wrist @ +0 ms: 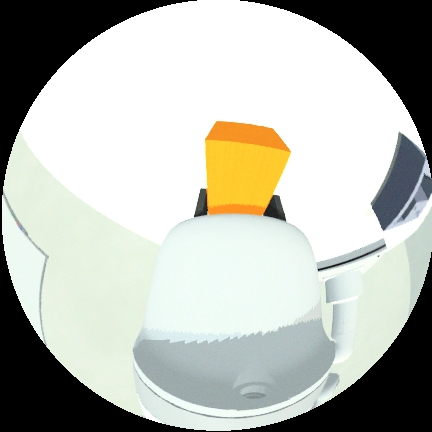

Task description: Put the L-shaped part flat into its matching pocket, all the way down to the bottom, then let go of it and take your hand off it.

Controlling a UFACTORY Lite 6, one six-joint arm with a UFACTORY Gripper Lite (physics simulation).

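Where they show: hand, its tool point: (238, 213); arm's base, origin of its link: (342, 275).
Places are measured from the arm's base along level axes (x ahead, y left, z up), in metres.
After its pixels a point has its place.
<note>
The L-shaped part (244, 172) @(x 0.450, y 0.060, z -0.009 m) shows in the wrist view as a yellow-orange block above the rounded gripper housing. Its bright yellow side faces the camera, and a darker orange face shows at its far end. My gripper (239, 201) @(x 0.429, y 0.081, z -0.011 m) is open, with a black fingertip on each side of the near end of the part. The gap to each finger looks very small. The lower end of the part is hidden behind the housing, so its full L shape does not show. The matching pocket does not show in this view.
A white surface (125, 100) @(x 0.522, y 0.083, z -0.039 m) spreads behind the part. A dark panel (400, 182) with grey fittings stands at the right edge. Below it are a pale rim and a white pipe-like piece (345, 320) @(x 0.051, y 0.002, z 0.134 m). A pale panel (22, 280) with a grey edge shows at the left.
</note>
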